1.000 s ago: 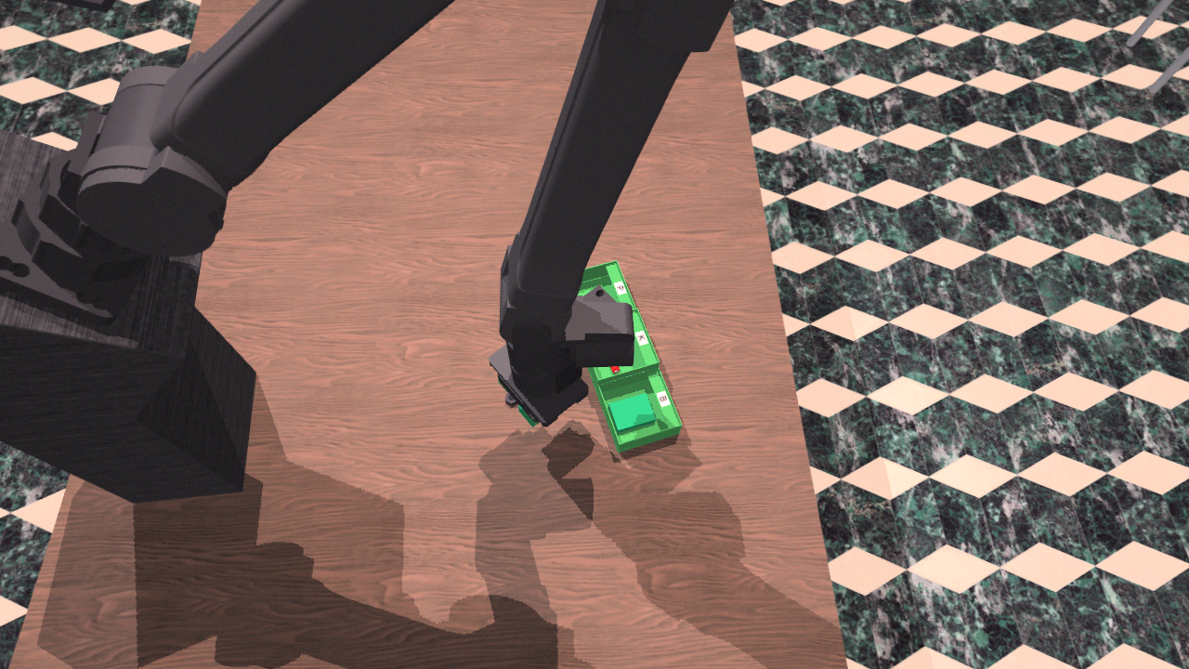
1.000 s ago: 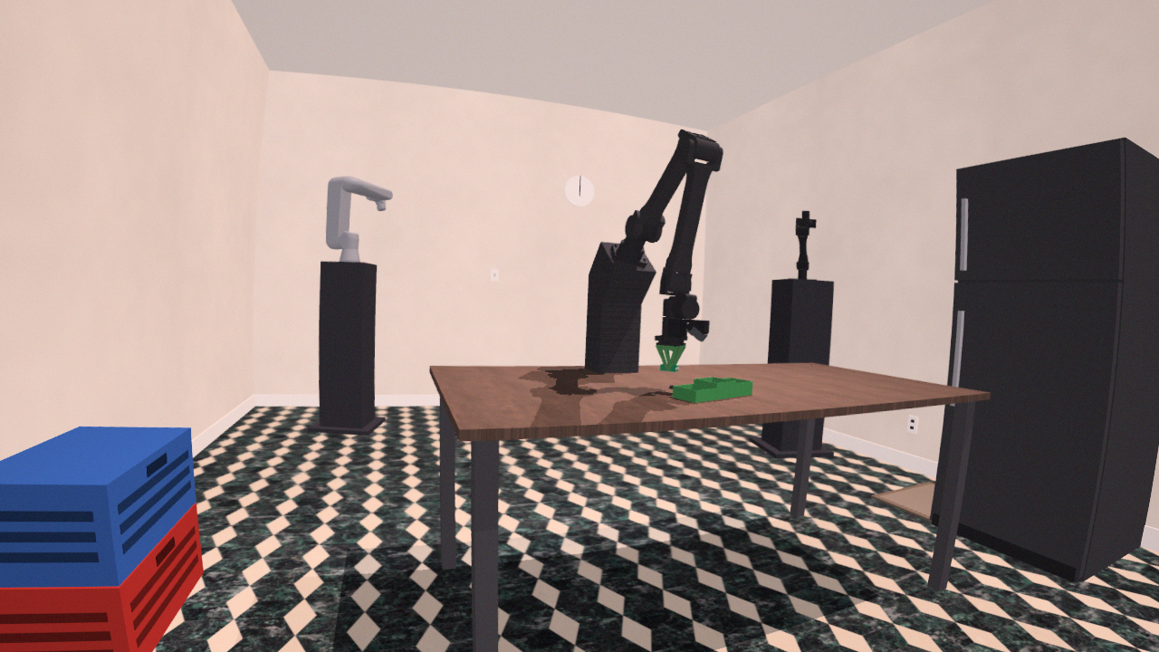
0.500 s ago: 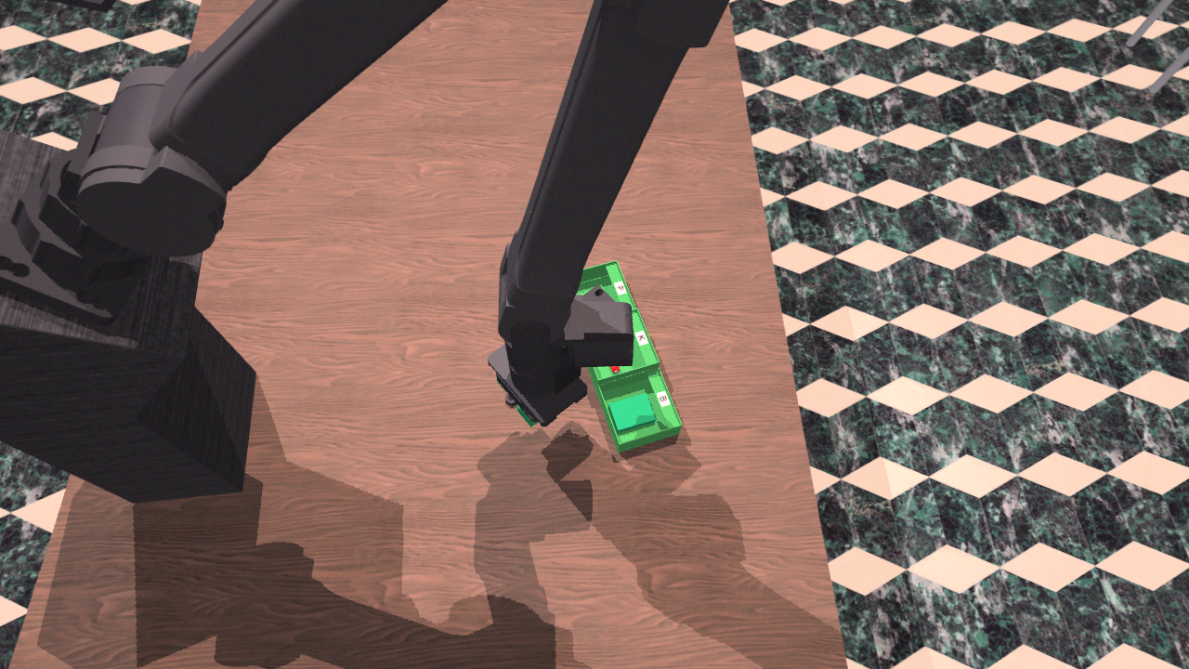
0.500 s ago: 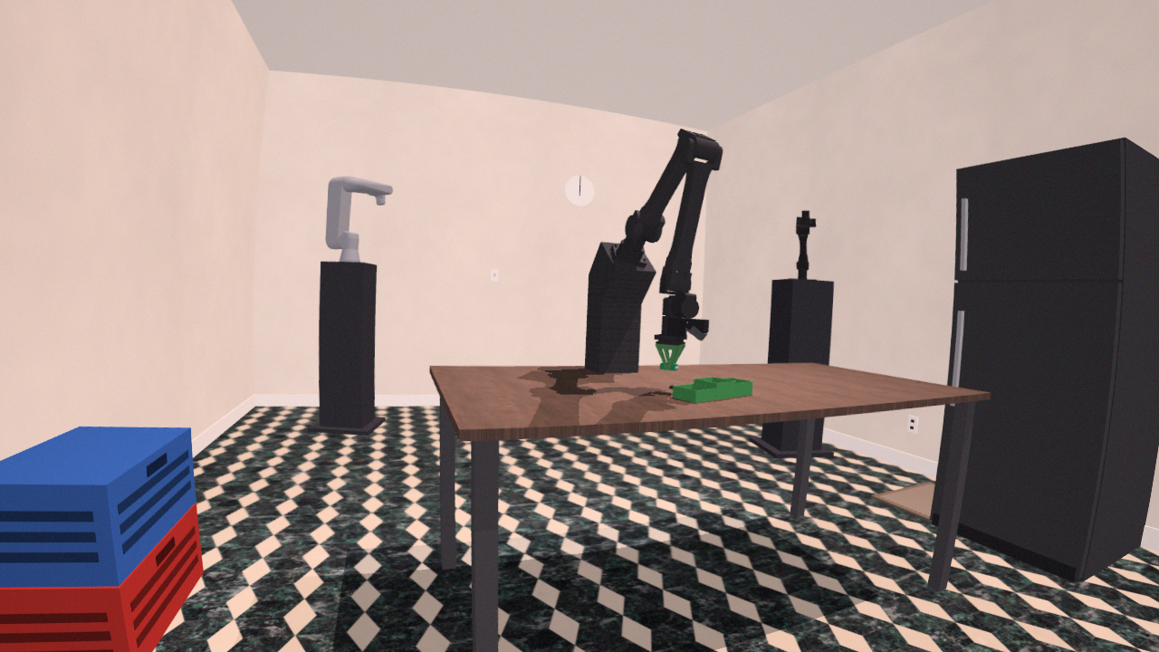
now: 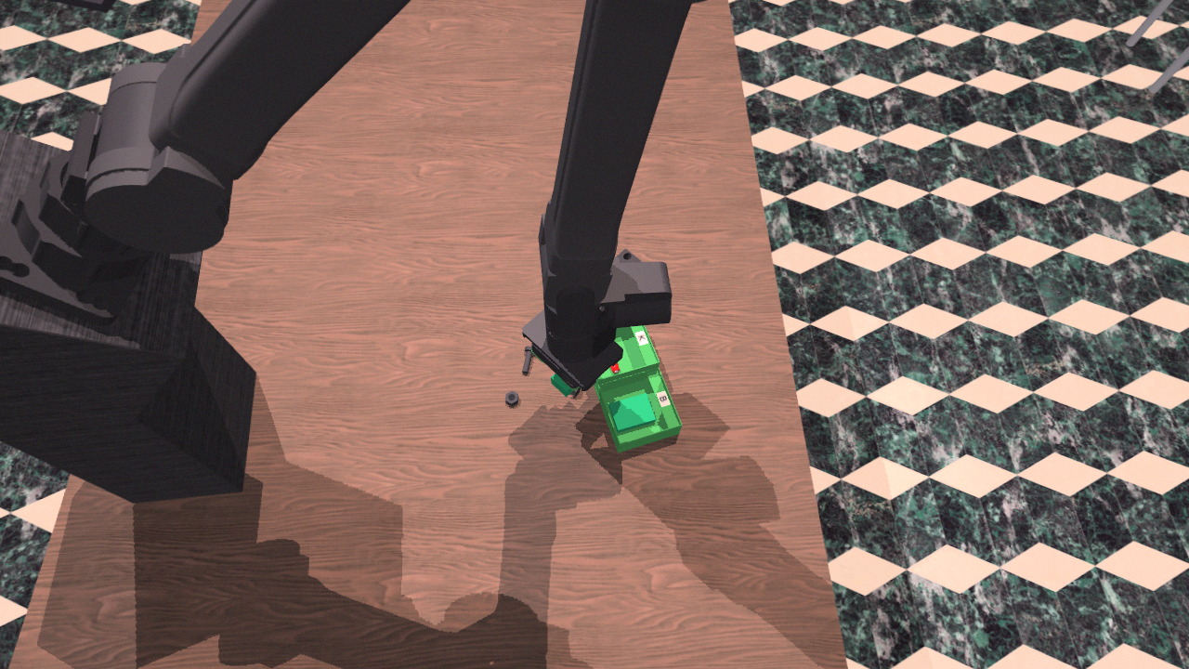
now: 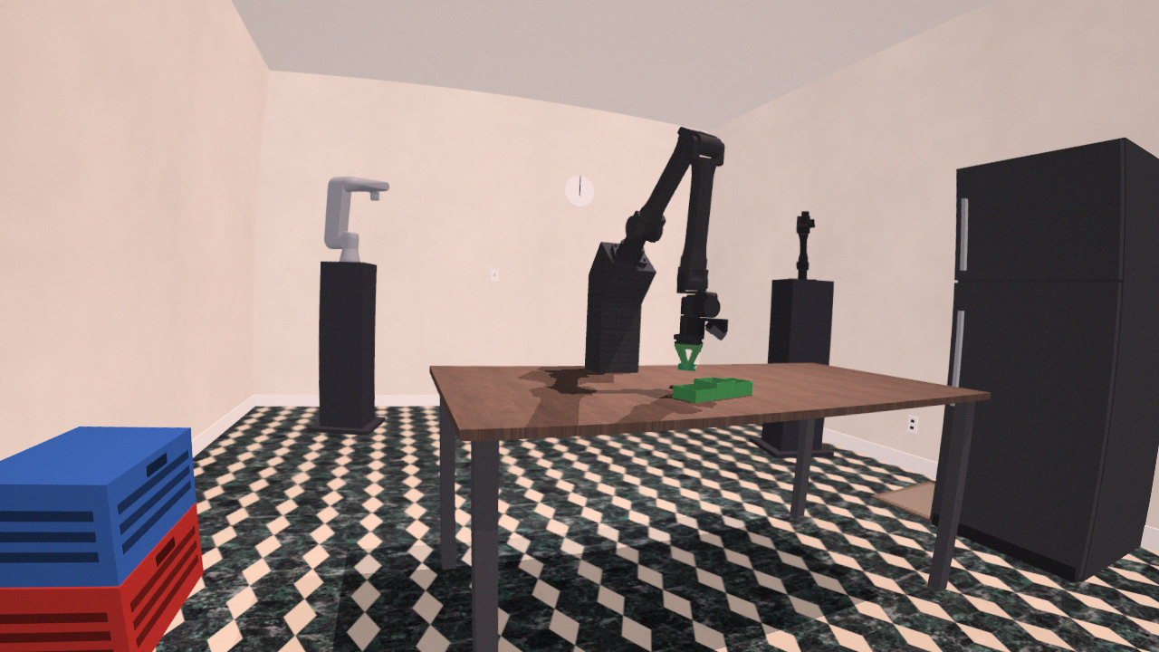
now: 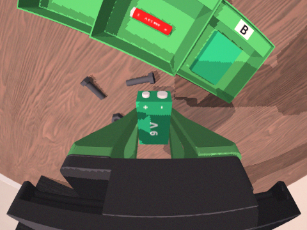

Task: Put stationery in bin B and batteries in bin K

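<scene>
Right now my hand is 7 cm to the right of the joined green bins, 5 cm above it and 4 cm short of it. Also, from my hand: red cylindrical battery: 7 cm below, 6 cm to the left, 4 cm ahead; then green 9V battery: 1 cm to the left; then flat green pad: 8 cm ahead, 7 cm below, 1 cm to the right.
</scene>
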